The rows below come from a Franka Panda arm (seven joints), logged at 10 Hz.
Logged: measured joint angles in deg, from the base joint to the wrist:
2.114 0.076 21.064 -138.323 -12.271 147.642 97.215
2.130 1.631 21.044 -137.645 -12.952 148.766 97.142
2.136 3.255 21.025 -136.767 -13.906 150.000 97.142
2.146 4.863 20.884 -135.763 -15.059 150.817 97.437
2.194 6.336 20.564 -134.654 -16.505 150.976 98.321
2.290 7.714 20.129 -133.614 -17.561 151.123 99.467
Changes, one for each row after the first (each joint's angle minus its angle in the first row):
0.016 1.555 -0.020 0.678 -0.681 1.124 -0.073
0.022 3.179 -0.039 1.556 -1.635 2.358 -0.073
0.032 4.787 -0.180 2.560 -2.788 3.175 0.222
0.080 6.260 -0.500 3.669 -4.234 3.334 1.106
0.176 7.638 -0.935 4.709 -5.290 3.481 2.252

